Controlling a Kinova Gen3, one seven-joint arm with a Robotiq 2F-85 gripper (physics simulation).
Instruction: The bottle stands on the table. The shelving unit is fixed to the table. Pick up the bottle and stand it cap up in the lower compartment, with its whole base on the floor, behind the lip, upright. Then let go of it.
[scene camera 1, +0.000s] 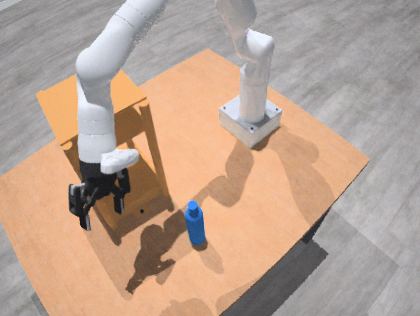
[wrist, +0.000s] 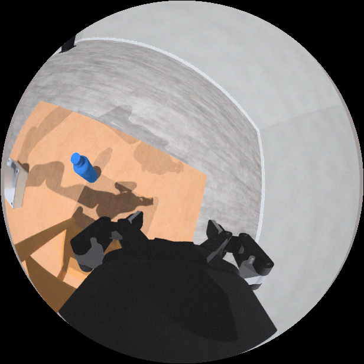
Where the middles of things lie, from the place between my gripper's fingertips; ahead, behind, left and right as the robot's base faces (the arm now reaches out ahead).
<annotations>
I see the orange-brown shelving unit (scene camera 1: 147, 182) 170 mm behind my hand, 240 mm to the right of it and 110 mm below it.
</annotations>
